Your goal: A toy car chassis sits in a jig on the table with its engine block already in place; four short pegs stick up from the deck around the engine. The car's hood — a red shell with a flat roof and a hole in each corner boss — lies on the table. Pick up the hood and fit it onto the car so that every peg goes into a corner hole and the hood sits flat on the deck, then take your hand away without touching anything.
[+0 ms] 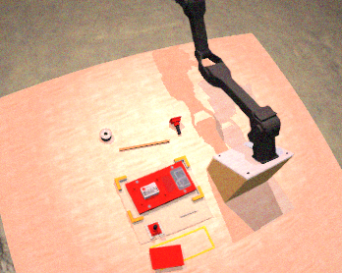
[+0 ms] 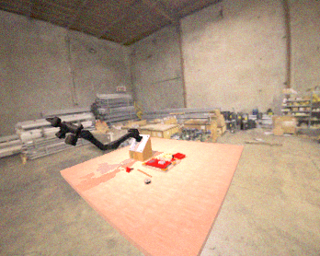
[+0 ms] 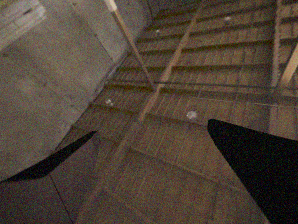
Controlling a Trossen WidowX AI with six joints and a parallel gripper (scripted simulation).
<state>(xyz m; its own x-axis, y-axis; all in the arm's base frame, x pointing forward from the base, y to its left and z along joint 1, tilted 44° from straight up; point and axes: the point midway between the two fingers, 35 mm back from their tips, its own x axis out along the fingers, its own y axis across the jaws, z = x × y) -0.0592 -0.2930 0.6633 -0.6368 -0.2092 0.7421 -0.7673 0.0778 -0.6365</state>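
The red hood is 420 mm ahead of my gripper tip, 850 mm to the left of it and 460 mm below it. The rest, counted from my gripper tip: white wheel 460 mm ahead, 390 mm to the left, 470 mm below; thin wooden rod 350 mm ahead, 460 mm to the left, 480 mm below.
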